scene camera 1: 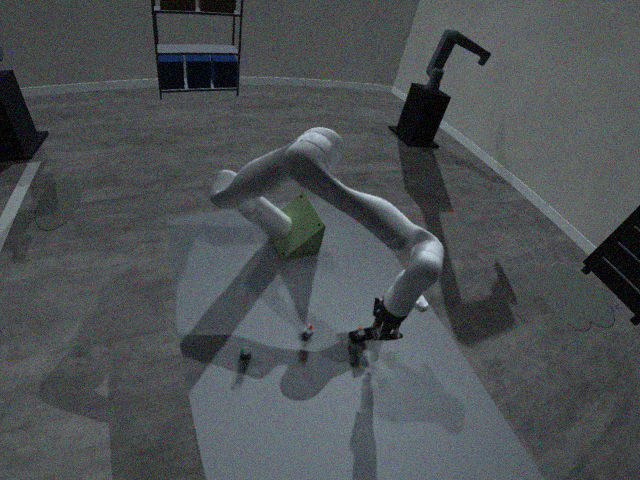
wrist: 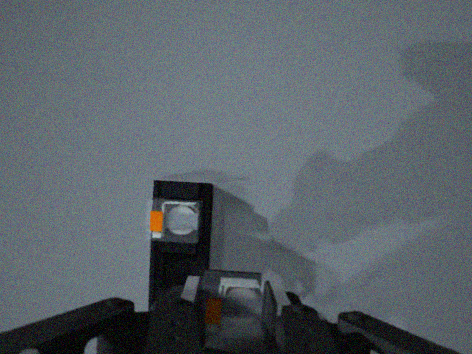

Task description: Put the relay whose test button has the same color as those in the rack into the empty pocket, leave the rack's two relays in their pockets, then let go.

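Frame: origin at the arm's base, x ahead, y left, z up, level; centimetres.
Where they show: gripper, between the fingertips: (scene camera 1: 377, 333) (wrist: 232, 299); arm's base, origin of its link: (scene camera 1: 281, 227).
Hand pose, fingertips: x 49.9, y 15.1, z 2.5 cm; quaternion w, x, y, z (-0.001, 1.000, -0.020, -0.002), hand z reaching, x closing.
Each offset is from my fingertips to the top centre of the thing. "*": to the spot under its first point. Level surfaces: height alone.
My gripper (scene camera 1: 361, 335) (wrist: 232, 299) is shut on a relay @(dx +0.0, dy +0.0, dz +2.3 cm) (wrist: 242, 296) with an orange test button and a clear housing. The black rack @(* dx -3.0, dy +4.8, dz -4.7 cm) (wrist: 182, 190) (scene camera 1: 355, 357) stands below and beside the fingers. Its far-end relay @(dx -3.2, dy +3.2, dz -2.1 cm) (wrist: 181, 221), also with an orange button, sits in its pocket. In the wrist view the held relay is offset to the right of the rack's line and covers part of its near end. The second rack relay and the empty pocket are hidden there. A red-button relay @(dx -7.8, dy -17.9, dz -2.6 cm) (scene camera 1: 307, 333) and a green-button relay @(dx -5.4, dy -36.8, dz -2.6 cm) (scene camera 1: 245, 354) stand apart to the left in the scene view.
The arm's green base block (scene camera 1: 305, 229) stands behind the relays on the pale work surface @(dz -7.0 cm) (scene camera 1: 268, 434). Arm shadows fall across this surface. A shelf unit (scene camera 1: 197, 50) and another arm on a black pedestal (scene camera 1: 422, 114) stand far back.
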